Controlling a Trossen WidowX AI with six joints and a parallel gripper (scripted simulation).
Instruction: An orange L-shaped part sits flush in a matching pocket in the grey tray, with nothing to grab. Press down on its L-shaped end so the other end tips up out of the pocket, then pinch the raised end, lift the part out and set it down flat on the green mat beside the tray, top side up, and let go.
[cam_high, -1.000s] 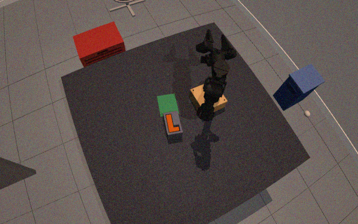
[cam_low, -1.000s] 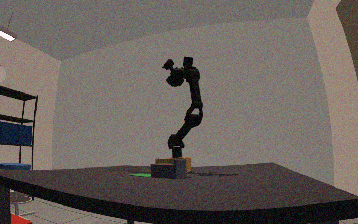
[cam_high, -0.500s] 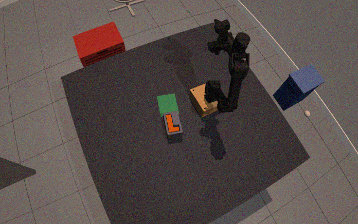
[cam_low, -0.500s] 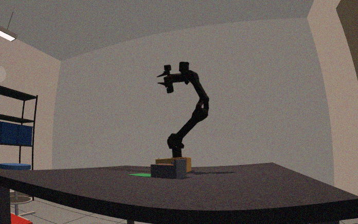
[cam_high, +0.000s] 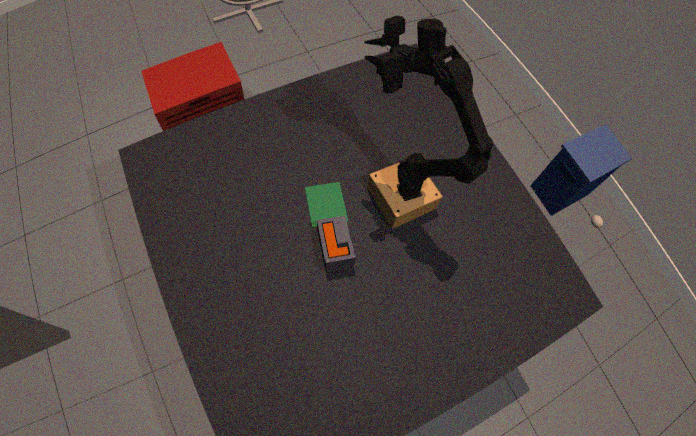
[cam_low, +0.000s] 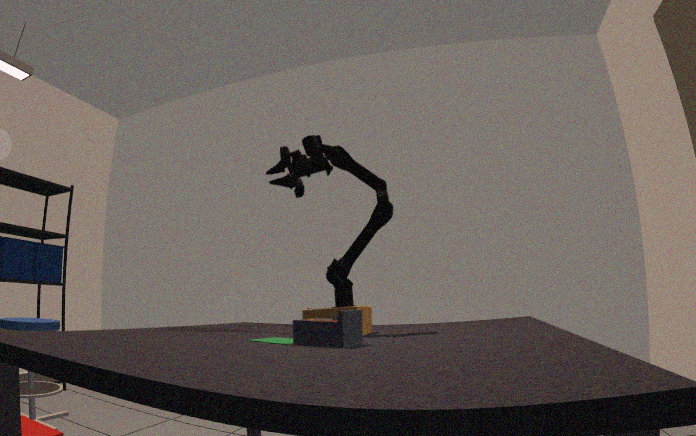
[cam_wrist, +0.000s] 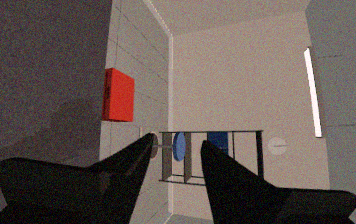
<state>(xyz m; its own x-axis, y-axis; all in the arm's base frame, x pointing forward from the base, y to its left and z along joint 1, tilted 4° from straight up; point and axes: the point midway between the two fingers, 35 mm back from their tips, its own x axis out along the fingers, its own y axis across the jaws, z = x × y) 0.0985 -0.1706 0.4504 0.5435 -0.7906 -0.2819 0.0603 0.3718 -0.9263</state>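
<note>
Right now my gripper tip is 47 cm above the orange L-shaped part, 31 cm to the right of it and 17 cm short of it.
</note>
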